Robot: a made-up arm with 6 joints.
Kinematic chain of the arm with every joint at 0, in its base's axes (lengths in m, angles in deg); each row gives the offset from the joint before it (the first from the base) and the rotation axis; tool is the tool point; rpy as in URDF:
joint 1: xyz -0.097 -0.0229 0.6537 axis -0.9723 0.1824 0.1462
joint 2: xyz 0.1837 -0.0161 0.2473 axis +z
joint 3: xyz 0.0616 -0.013 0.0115 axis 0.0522 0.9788 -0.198
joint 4: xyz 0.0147 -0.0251 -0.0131 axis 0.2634 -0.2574 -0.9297
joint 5: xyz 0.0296 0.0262 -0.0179 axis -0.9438 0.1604 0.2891
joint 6: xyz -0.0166 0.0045 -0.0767 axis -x
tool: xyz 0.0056 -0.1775 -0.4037 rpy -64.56 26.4 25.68
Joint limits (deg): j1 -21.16..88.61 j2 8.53..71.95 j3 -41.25..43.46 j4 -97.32..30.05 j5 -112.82..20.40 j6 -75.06..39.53
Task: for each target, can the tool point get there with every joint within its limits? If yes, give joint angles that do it. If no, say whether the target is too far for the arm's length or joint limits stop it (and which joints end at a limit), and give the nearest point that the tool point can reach.
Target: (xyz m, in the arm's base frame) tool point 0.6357 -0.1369 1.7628
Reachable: no: too far | nearest point 0.3969 -0.1004 1.3653 | short by 0.465 m
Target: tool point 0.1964 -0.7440 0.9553
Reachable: no: joint limits stop it (at a limit: joint 2, joint 3, joint 4, joint 6) | nearest point 0.0974 -0.5380 0.8729 | short by 0.243 m
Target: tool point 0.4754 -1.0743 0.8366
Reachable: no: too far | nearest point 0.4211 -0.5282 0.8016 | short by 0.550 m
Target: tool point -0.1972 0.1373 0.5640
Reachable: yes | joints -7.86 19.89 -7.97 -55.50 -36.30 -58.81
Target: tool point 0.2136 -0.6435 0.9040
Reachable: no: joint limits stop it (at a limit: joint 2, joint 3, joint 4, joint 6) | nearest point 0.1408 -0.5208 0.8573 | short by 0.150 m
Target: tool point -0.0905 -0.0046 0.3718
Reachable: yes | joints 36.63 22.42 22.90 -8.80 -49.75 -1.59
